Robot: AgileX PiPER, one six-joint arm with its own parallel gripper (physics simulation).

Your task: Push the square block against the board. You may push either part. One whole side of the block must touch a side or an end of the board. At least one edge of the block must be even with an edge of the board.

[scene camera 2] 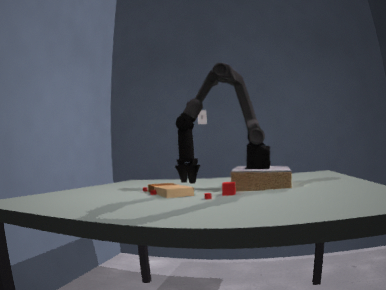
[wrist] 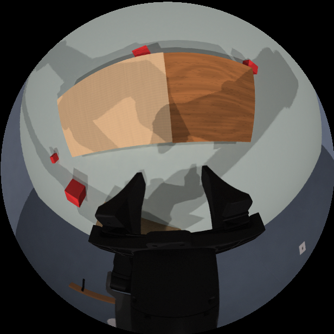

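Observation:
The square block [scene camera 2: 162, 185] [wrist: 211, 97], dark brown wood, lies flat at the right of the pair in the wrist view. The board [scene camera 2: 175, 190] [wrist: 112, 107], pale wood, lies flat on its left. One whole side of the block meets an end of the board with no visible gap. Their far edges look even at the seam, and so do their near edges. My gripper [scene camera 2: 188, 181] [wrist: 172, 175] is open and empty. It hangs above the table on the robot-base side of the two parts, its fingertips apart from both.
A small red cube [scene camera 2: 153, 192] [wrist: 141, 51] lies against or near the board's far side. Another [scene camera 2: 145, 189] [wrist: 250, 67] is at the block's far right corner. A larger red cube [scene camera 2: 229, 188] [wrist: 75, 192] and a small one [scene camera 2: 208, 196] [wrist: 54, 158] lie nearer the base box [scene camera 2: 261, 180].

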